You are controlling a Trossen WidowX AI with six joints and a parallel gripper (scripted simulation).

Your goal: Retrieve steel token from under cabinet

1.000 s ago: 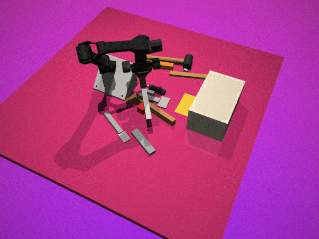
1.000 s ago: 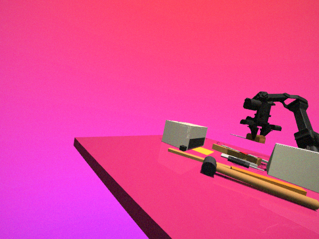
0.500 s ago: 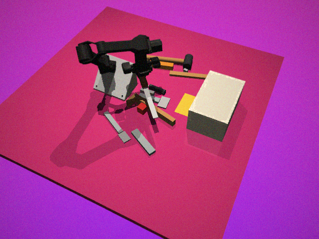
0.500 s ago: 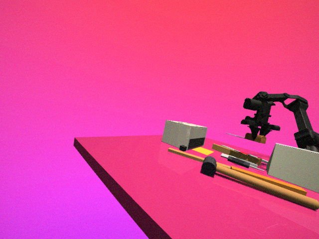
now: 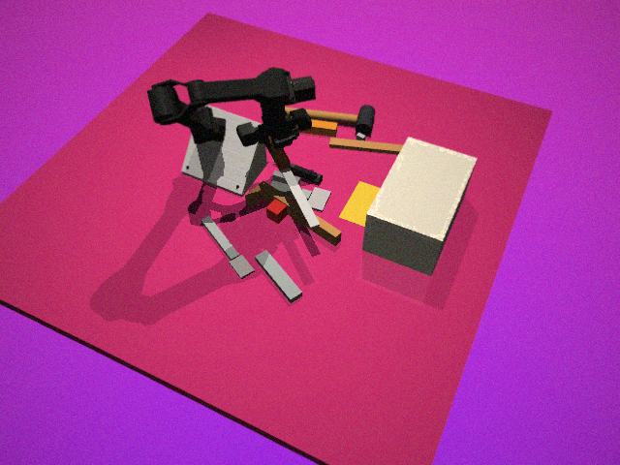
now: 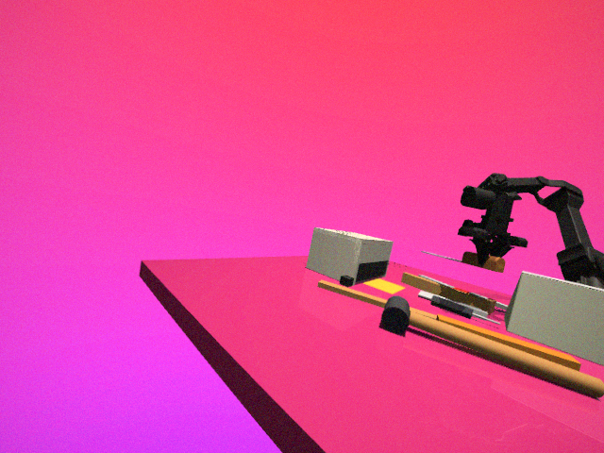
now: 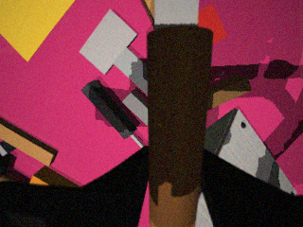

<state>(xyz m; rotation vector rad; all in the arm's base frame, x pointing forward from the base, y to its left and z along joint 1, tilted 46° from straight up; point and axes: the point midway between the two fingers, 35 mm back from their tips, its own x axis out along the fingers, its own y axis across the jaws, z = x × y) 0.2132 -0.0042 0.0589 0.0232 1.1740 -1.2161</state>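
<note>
The dark screwdriver is 2 cm ahead of my gripper tip, 7 cm to the left of it and 13 cm below it. From my gripper tip the other things lie so: red cube: 4 cm ahead, 10 cm to the right, 12 cm below; then orange bar: 2 cm behind, 25 cm to the left, 13 cm below; then grey token: 44 cm ahead, 8 cm to the left, 14 cm below.
</note>
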